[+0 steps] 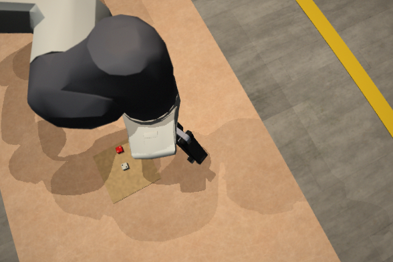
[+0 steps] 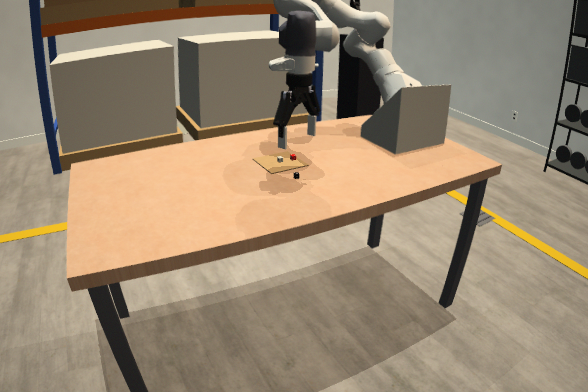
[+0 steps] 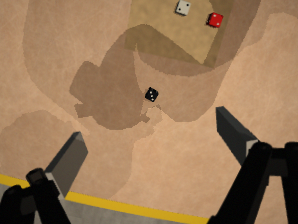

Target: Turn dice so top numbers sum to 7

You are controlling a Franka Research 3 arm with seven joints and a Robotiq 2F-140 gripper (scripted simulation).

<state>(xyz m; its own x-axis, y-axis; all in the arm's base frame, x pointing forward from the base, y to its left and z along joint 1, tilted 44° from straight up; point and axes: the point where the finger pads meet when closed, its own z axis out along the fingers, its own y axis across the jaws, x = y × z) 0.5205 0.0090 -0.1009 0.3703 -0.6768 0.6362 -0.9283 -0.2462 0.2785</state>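
My hand is 12 cm above the black die and 1 cm to the left of it. From my hand the other things lie so: red die 13 cm to the right, 12 cm below, 7 cm behind; tan mat 14 cm to the right, 13 cm below, 2 cm behind; white die 14 cm to the right, 12 cm below, 2 cm behind.
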